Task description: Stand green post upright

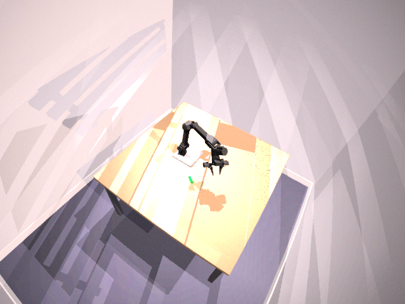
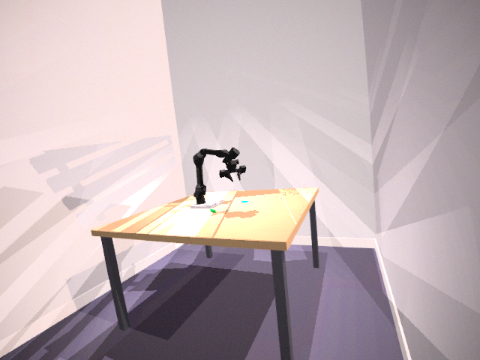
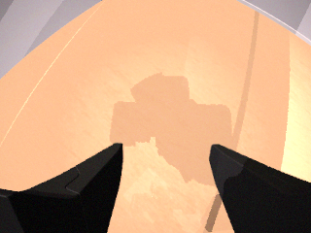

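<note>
My gripper tip is 20 cm past the green post and 20 cm above it. Also, from my gripper tip: cyan circle 28 cm to the left, 21 cm below, 3 cm behind.
</note>
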